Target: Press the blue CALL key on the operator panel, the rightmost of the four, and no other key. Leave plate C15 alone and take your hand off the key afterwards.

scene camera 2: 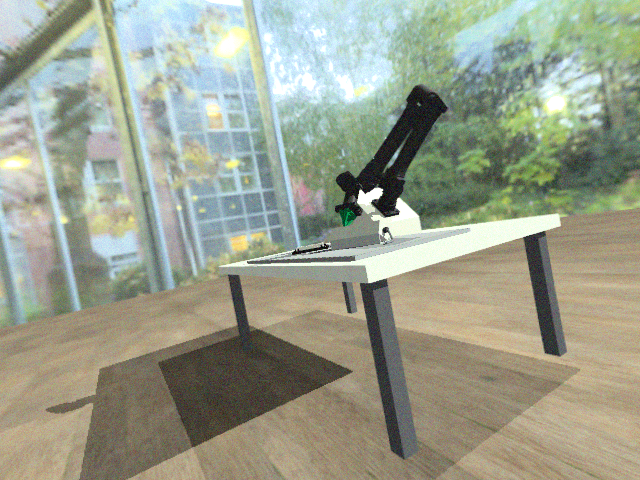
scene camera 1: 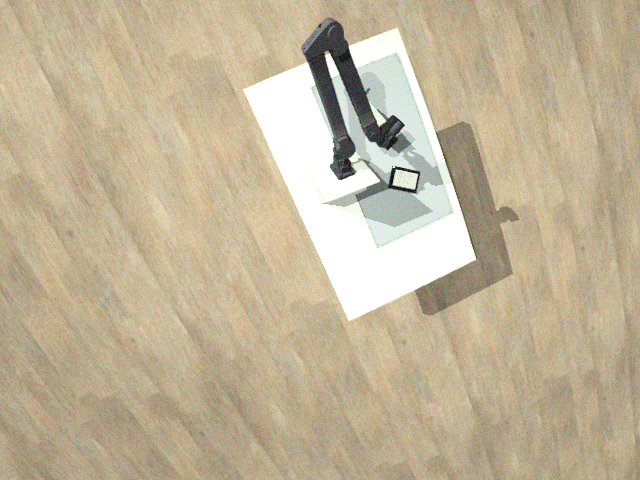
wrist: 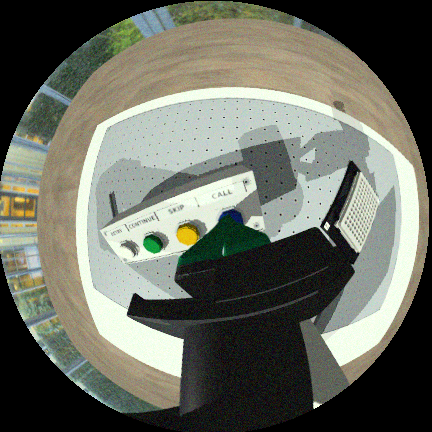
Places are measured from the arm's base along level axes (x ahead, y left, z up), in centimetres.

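Pixels of known places: gripper, fingertip midpoint: (wrist: 227, 220); arm's base, origin of the base link: (scene camera 2: 384, 208) (scene camera 1: 342, 170).
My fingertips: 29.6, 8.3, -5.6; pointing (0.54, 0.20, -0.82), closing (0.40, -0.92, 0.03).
Note:
Ahead of a thing's pixels: the offset from my fingertips to its middle, as dx, dy, dz. "*": to the spot under its first point. Level surfaces: height alone.
The operator panel @(-0.9, +7.5, -3.3) (wrist: 167, 226) (scene camera 2: 362, 233) is a white sloped box with four keys in the wrist view: white RETRY @(* -5.4, +12.5, -0.5) (wrist: 129, 249), green CONTINUE @(-4.2, +8.8, -0.6) (wrist: 153, 243), yellow SKIP @(-2.2, +4.2, -0.6) (wrist: 188, 234) and blue CALL @(-0.3, -0.4, -0.6) (wrist: 236, 216) at the right end. My gripper (wrist: 227, 220) (scene camera 2: 345, 224) is shut and empty. Its green fingertips overlap the blue key in the wrist view and hide its lower part; the key looks dark, in shadow. In scene camera 2 the tips are close over the panel; contact cannot be told. The yellow key shows apart from the tips. Plate C15 @(+4.1, -24.7, -5.6) (wrist: 364, 210) (scene camera 1: 404, 179) sits in a black holder.
The pegboard mat @(dz -7.4) (wrist: 200, 120) (scene camera 1: 408, 227) lies on the white table (scene camera 1: 356, 279) (scene camera 2: 496, 242). A small dark post @(* +0.6, +25.2, -7.3) (wrist: 113, 204) stands by the panel's RETRY end. A white block (scene camera 1: 336, 192) is under the arm's base. The plate holder is to the right of the gripper in the wrist view.

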